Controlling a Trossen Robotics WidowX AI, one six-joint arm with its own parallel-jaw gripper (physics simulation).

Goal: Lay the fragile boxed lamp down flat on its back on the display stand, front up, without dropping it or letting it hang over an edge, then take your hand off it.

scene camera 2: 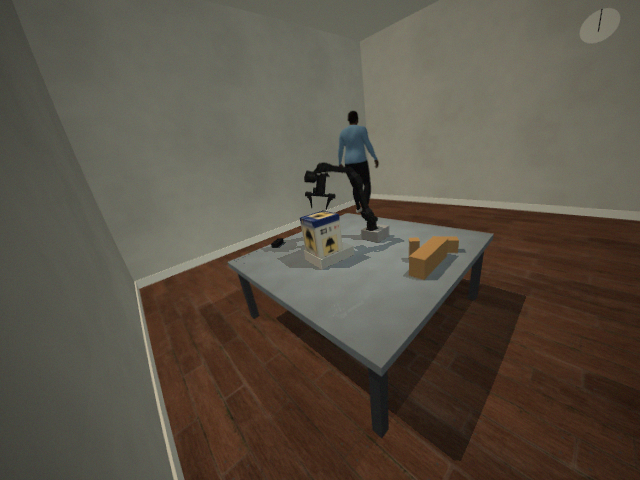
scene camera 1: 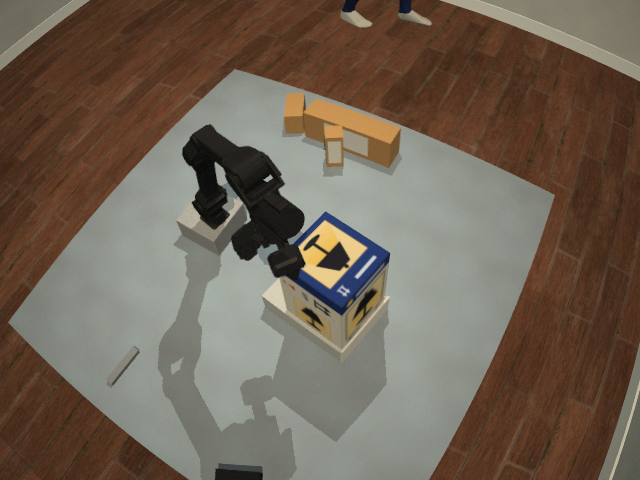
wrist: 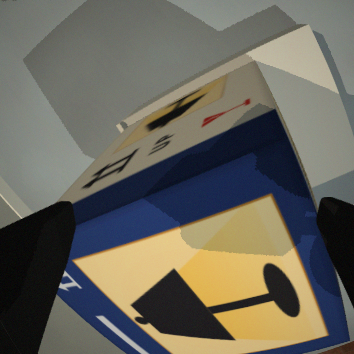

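Where they show: gripper, fingertip midpoint: (scene camera 2: 318,209) (wrist: 200,213); arm's base, link origin: (scene camera 2: 372,228) (scene camera 1: 214,216).
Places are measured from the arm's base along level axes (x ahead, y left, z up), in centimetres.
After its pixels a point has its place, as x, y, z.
Observation:
The boxed lamp (scene camera 1: 330,253) {41.6, 1.5, 21.2} (scene camera 2: 323,235) {46.3, 9.4, 11.8} (wrist: 250,300) {38.6, 1.0, 21.2} lies on its back on the cream display stand (scene camera 1: 275,298) {29.9, -6.8, -1.6} (scene camera 2: 330,260) {44.8, 10.9, -4.4} (wrist: 315,105) {29.7, 0.3, -1.5}. Its blue-rimmed front with the large lamp picture faces up. The box sits toward one end of the stand, with a bare strip at the other end; no overhang shows on the visible sides, and the far edge is hidden in scene camera 1. My gripper (scene camera 1: 268,260) (scene camera 2: 319,207) {37.5, -6.6, 23.1} (wrist: 200,213) {37.5, -6.6, 23.1} is open and empty. It hangs above the box, with its fingertips apart from it in scene camera 2.
The arm's pale base block (scene camera 1: 204,232) {1.5, -5.5, -0.3} (scene camera 2: 375,234) {3.5, 6.7, -1.6} stands beside the stand. A long orange box (scene camera 1: 354,124) {9.7, 49.6, 3.3} (scene camera 2: 426,258) {19.1, 56.8, 2.9} and two smaller ones (scene camera 1: 294,113) {-10.6, 44.2, 0.2} (scene camera 1: 334,149) {10.0, 39.6, 0.1} stand near a table edge. A grey bar (scene camera 1: 123,365) {10.2, -48.9, -6.5} and a black object (scene camera 1: 238,472) {54.0, -47.1, -4.3} (scene camera 2: 277,242) {56.2, -45.5, -4.3} also show. A person (scene camera 2: 354,144) is behind the table.

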